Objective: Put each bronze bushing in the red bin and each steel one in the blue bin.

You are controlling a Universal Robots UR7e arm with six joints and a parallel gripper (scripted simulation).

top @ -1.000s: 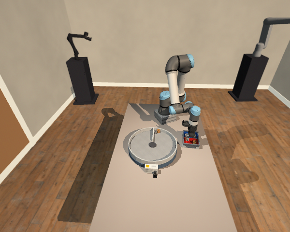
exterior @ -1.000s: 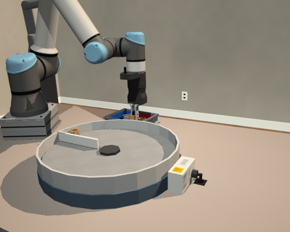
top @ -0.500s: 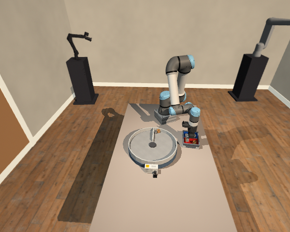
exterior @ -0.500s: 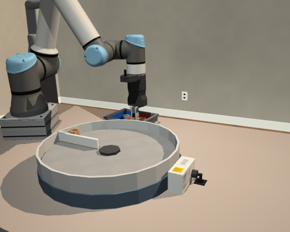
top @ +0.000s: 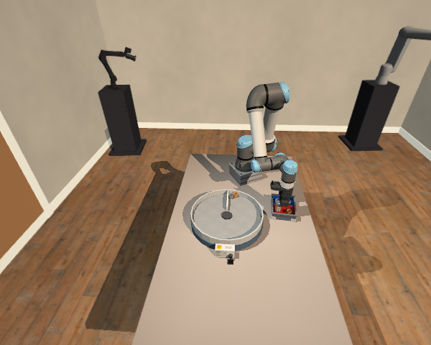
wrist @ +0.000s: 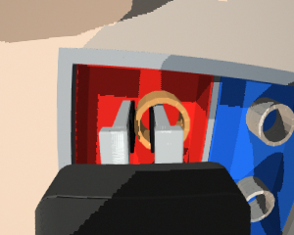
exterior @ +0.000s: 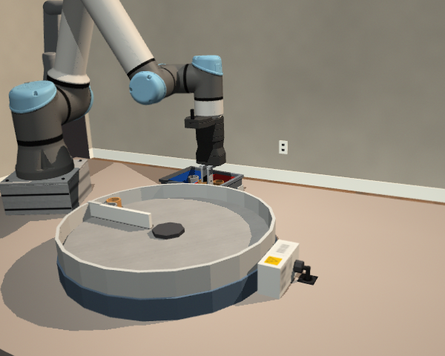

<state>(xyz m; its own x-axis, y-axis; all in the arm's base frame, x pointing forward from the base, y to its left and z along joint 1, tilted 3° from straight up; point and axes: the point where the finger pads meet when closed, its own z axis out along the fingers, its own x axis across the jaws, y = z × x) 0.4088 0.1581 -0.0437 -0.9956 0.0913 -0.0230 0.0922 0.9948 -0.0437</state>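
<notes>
My hand is 4 cm to the right of the bin, 4 cm past it and 3 cm above it. Also, from my hand: round turntable 32 cm to the right, 6 cm ahead.
</notes>
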